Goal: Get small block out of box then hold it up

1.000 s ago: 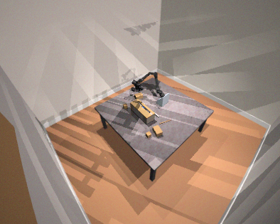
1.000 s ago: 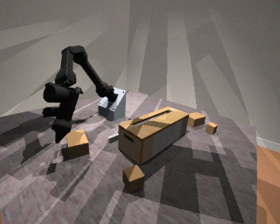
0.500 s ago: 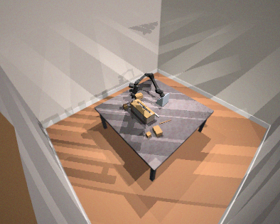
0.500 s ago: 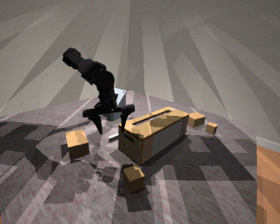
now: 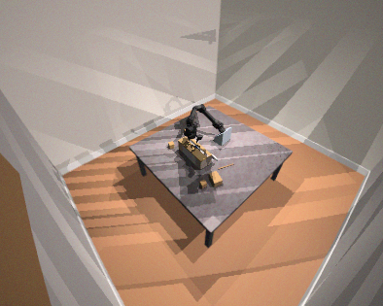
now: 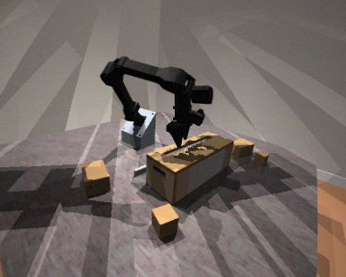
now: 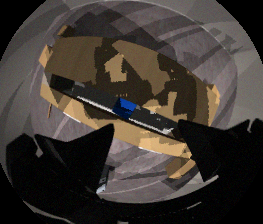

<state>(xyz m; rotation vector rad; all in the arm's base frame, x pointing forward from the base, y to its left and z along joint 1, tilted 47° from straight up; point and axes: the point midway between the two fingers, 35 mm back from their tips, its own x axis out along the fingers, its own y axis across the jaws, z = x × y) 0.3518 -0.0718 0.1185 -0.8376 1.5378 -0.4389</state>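
My gripper tip is 1 cm short of the blue block, 4 cm to the right of it and 6 cm above it.
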